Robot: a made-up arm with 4 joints.
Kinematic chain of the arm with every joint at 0, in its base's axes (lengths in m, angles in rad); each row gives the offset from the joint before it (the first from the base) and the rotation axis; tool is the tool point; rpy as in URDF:
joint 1: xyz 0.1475 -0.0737 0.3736 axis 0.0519 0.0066 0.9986
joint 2: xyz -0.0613 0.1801 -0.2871 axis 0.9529 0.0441 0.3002
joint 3: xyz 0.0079 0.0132 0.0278 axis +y
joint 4: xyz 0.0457 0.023 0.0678 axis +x
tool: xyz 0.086 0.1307 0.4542 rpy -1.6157 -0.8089 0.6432
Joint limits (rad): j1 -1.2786..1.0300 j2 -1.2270..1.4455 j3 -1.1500..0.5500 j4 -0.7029..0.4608
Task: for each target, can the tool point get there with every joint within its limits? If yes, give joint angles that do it. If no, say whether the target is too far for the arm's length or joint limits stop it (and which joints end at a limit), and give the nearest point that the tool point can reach.
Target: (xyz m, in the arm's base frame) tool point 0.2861 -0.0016 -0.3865
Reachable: no: joint limits stop it (at a limit: joint 1, joint 2, joint 3, joint 4) | nearest point 0.7113 0.1841 -0.2707 | short by 0.478 m
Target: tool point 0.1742 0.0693 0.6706
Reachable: yes | joints -0.5338 0.3981 -0.2404 -0.0049
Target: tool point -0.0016 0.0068 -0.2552
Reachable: no: joint limits stop it (at a limit: joint 1, joint 2, joint 3, joint 4) | nearest point -0.2553 0.1351 0.0270 | short by 0.401 m
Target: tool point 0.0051 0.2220 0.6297
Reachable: yes | joints -0.4709 0.4972 -0.6858 -0.2855
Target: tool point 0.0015 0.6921 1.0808
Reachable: no: too far | nearest point 0.0446 0.4039 0.5941 | short by 0.567 m
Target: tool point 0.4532 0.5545 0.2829
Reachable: yes | joints -1.0544 -0.8411 -1.0092 0.3101
